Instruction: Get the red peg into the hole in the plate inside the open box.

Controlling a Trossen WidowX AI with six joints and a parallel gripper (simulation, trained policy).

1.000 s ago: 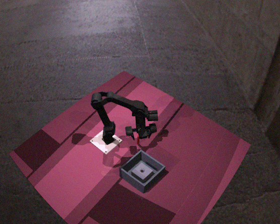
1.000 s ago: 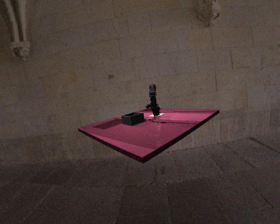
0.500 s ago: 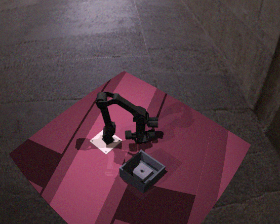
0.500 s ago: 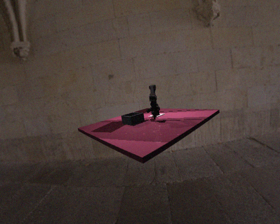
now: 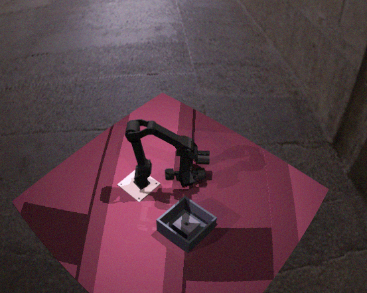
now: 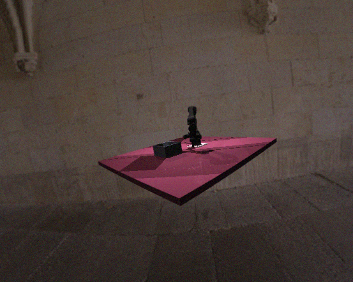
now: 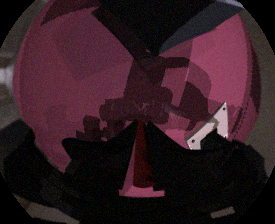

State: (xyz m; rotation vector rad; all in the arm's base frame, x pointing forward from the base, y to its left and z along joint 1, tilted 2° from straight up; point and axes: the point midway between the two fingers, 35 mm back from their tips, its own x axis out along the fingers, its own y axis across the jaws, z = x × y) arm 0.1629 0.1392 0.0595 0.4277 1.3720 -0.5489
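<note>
Now: the grey plate 18 cm ahead of my gripper tip, 15 cm to the right of it and 1 cm above it. Also, from my gripper tip: grey box: 18 cm ahead, 15 cm to the right, 1 cm below; red peg: 3 cm above, 1 cm to the left, 1 cm behind.
</note>
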